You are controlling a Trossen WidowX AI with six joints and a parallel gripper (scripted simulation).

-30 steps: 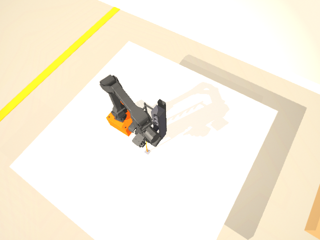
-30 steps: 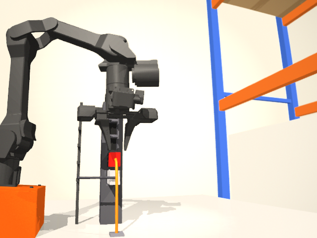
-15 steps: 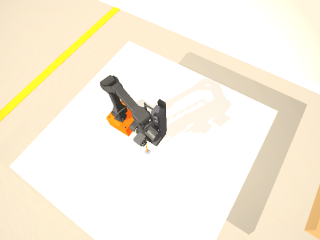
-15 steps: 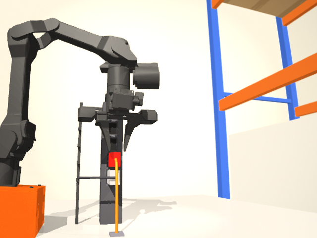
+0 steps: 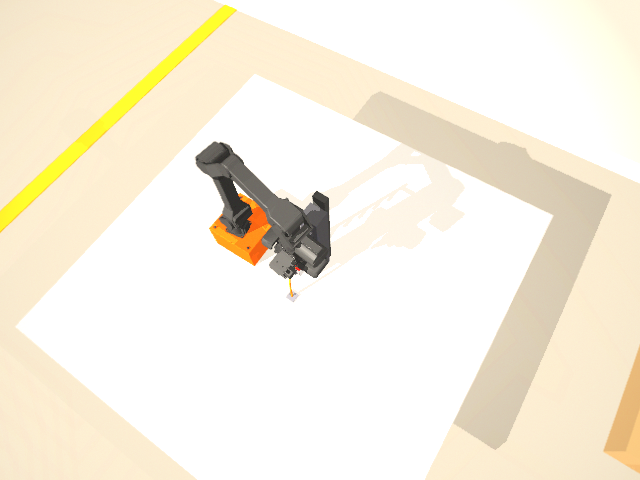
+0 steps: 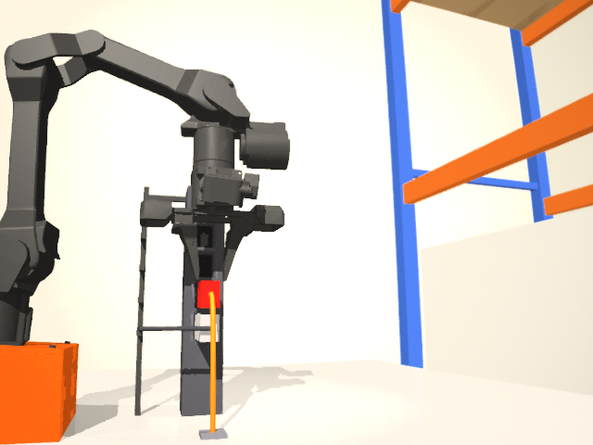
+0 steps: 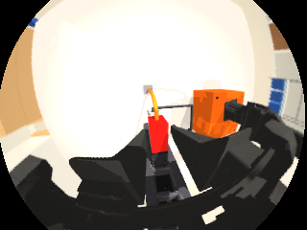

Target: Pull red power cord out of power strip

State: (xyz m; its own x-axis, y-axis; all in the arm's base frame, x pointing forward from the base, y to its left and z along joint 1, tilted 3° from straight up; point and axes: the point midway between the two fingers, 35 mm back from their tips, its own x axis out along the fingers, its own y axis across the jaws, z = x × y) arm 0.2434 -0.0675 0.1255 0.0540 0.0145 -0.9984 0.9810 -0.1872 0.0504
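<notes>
The red plug is 3 cm to the left of my gripper tip and 1 cm below it. Also, from my gripper tip: grey anchor block: 18 cm below, 5 cm to the right, 1 cm behind.
</notes>
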